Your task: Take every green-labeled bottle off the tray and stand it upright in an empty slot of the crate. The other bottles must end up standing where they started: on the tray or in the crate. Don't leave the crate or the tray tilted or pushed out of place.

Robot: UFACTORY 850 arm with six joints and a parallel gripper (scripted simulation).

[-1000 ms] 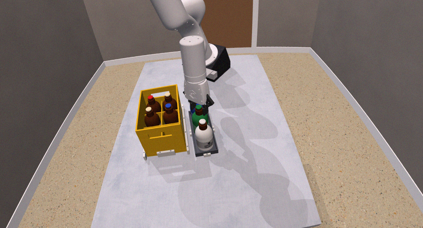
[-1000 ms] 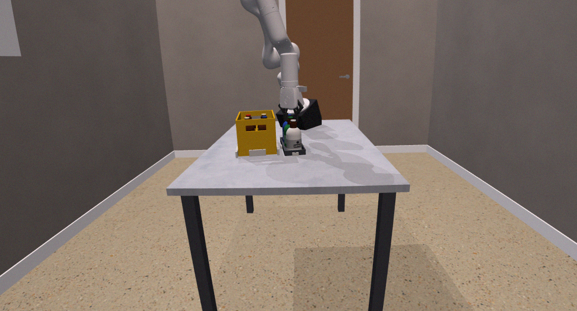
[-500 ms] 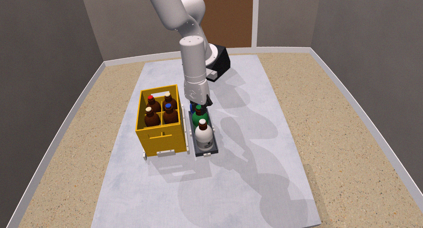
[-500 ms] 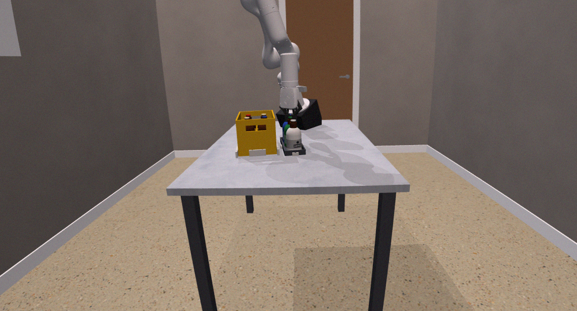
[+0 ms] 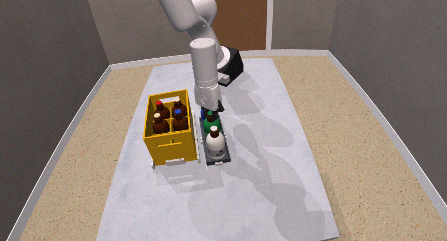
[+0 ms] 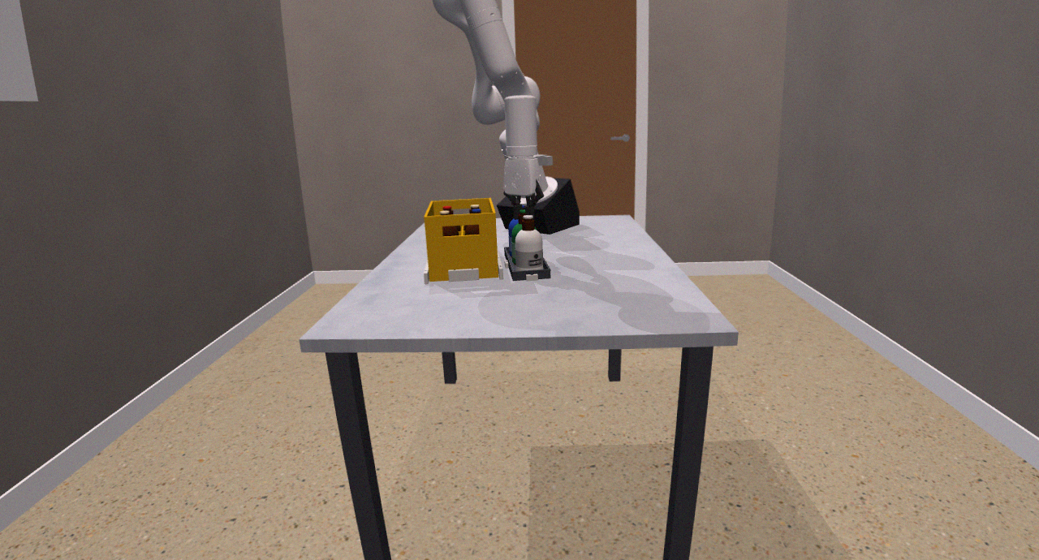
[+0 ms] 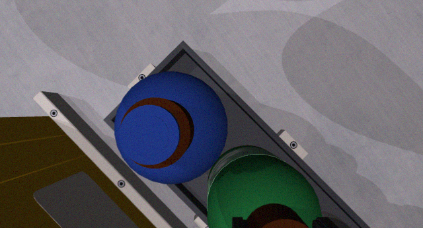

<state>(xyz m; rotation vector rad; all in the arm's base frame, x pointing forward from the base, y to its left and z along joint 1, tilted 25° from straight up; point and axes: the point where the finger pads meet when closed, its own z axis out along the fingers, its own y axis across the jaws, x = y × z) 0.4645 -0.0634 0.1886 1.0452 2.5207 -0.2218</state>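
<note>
Now: hand 7 cm above the green-labeled bottle. Also, from my hand: dark tray (14 cm below); then white-labeled bottle (8 cm ahead, 7 cm below); then blue-labeled bottle (8 cm behind, 7 cm below).
</note>
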